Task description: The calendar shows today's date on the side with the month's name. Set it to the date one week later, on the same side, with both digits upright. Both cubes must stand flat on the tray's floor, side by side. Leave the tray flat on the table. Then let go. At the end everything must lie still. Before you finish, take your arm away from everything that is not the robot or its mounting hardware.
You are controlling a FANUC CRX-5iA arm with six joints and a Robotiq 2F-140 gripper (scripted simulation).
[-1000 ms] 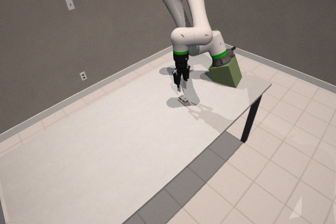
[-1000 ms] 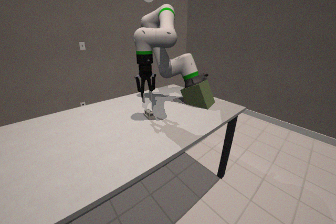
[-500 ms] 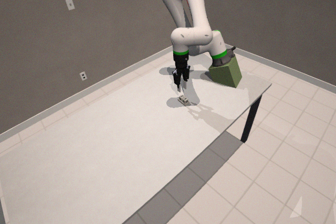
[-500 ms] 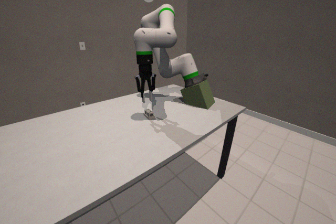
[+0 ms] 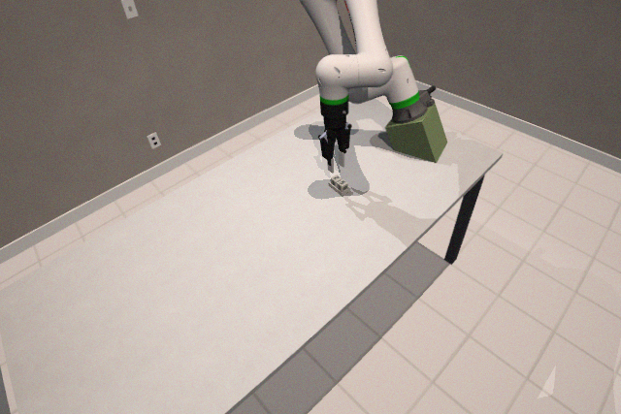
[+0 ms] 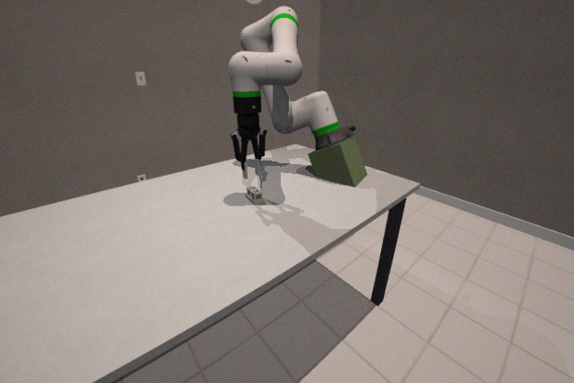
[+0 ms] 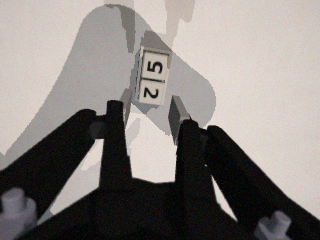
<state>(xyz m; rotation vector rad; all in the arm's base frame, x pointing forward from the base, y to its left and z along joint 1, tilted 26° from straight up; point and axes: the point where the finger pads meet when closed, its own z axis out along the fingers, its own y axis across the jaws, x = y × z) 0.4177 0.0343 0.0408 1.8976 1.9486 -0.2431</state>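
Now: the white calendar cube 100 mm below my hand.
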